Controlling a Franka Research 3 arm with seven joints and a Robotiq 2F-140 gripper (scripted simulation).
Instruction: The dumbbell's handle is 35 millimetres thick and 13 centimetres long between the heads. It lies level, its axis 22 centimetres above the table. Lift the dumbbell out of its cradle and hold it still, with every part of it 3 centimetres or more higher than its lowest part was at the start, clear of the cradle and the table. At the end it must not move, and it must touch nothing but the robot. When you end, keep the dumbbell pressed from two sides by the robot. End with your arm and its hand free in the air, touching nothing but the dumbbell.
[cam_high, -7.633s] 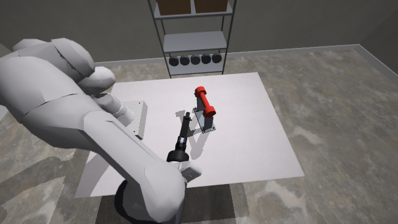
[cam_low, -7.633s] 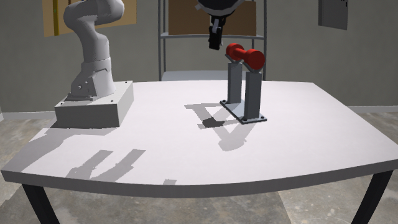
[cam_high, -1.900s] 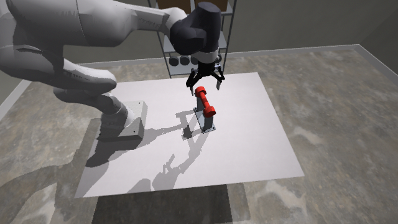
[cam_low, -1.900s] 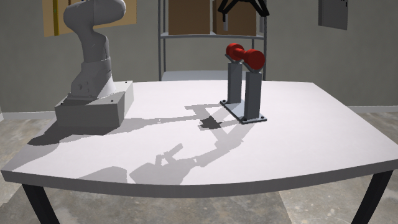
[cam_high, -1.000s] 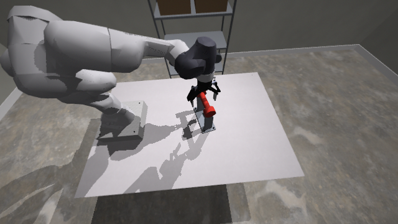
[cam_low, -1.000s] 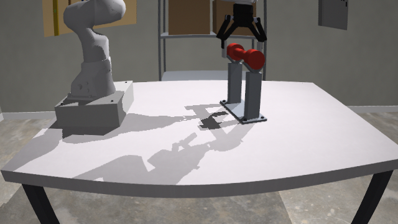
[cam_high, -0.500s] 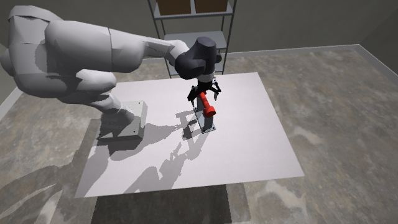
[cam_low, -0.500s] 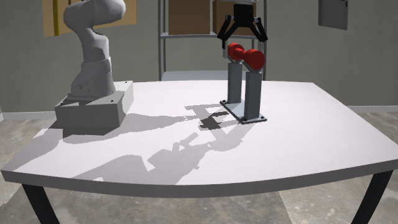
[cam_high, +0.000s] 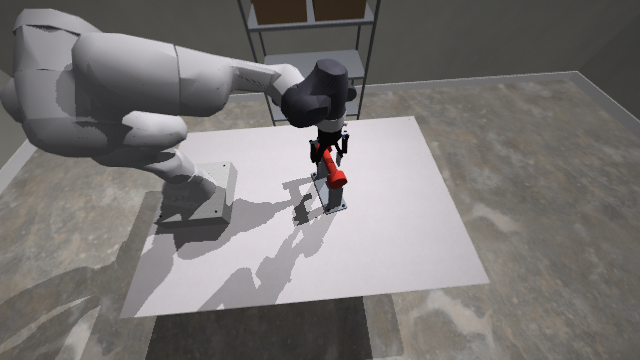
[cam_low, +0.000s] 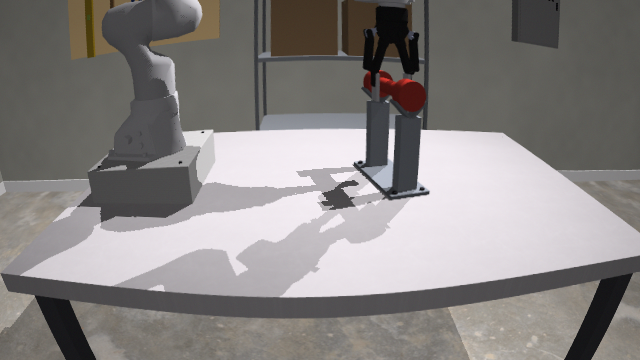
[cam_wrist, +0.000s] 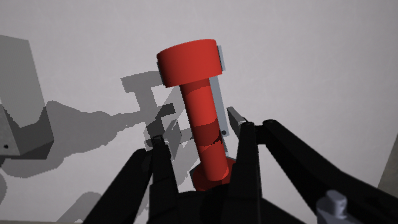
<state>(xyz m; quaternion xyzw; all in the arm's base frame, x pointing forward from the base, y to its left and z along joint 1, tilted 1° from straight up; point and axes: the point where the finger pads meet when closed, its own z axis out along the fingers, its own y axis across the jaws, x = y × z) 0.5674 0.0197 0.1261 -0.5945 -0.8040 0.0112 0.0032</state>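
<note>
Now: the red dumbbell right at my hand. Round my hand: grey cradle (120 mm below).
</note>
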